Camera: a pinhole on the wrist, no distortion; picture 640 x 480 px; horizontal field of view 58.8 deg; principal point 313.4 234.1 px. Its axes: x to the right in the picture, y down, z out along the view. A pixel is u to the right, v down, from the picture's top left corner.
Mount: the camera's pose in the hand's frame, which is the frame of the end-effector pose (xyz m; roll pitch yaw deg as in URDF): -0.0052 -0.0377 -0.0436 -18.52 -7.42 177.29
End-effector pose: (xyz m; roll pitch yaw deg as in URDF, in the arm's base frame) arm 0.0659 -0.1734 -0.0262 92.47 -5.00 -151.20
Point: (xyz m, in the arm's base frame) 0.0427 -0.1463 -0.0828
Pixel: 328.4 169.8
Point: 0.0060 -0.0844 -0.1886
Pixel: 356.2 428.5
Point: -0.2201 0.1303 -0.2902
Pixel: 273.2 293.0
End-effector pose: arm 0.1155 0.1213 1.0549 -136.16 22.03 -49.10
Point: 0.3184 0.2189 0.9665
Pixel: 169.8 213.5
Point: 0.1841 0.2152 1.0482
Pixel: 448.5 193.9
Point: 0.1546 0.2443 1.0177
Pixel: 557.5 53.4
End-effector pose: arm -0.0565 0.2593 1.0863 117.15 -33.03 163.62
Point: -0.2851 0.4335 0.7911
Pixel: 254.3 447.5
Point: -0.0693 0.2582 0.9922
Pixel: 614.3 347.8
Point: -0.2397 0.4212 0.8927
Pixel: 207.7 355.8
